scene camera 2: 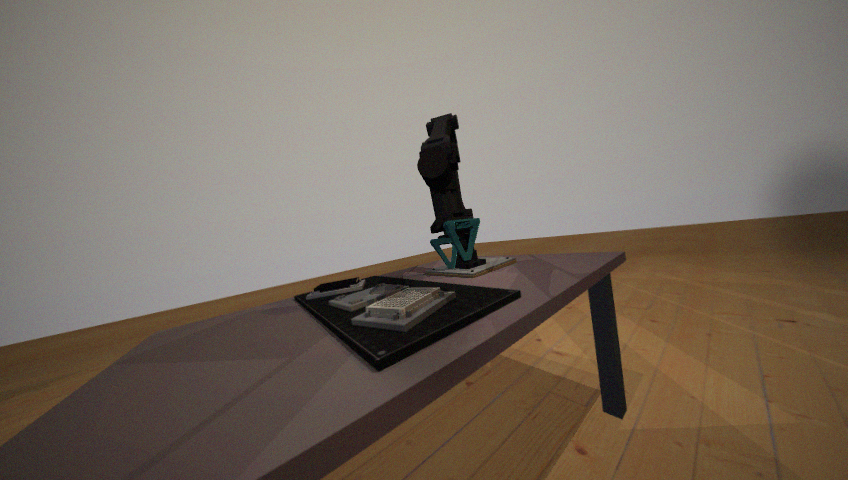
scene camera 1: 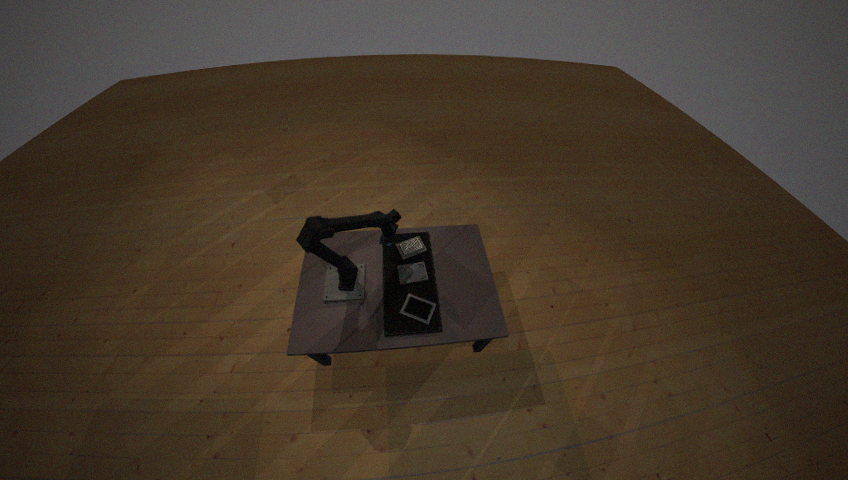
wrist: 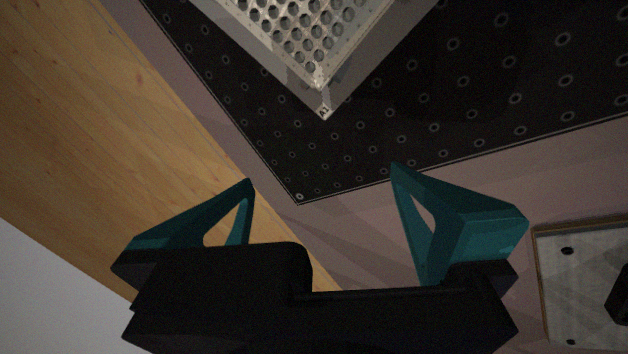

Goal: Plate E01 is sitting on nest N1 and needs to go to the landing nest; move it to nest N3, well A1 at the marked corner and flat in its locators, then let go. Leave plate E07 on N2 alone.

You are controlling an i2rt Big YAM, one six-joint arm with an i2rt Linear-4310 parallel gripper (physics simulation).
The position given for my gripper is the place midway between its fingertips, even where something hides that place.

My gripper (scene camera 2: 459, 265) is open, holding nothing. Further things: a grey nest plate with pegs (scene camera 2: 364, 319).
My gripper shows as well in the wrist view (wrist: 318, 177). The grey nest plate with pegs is seen too in the wrist view (wrist: 390, 29).
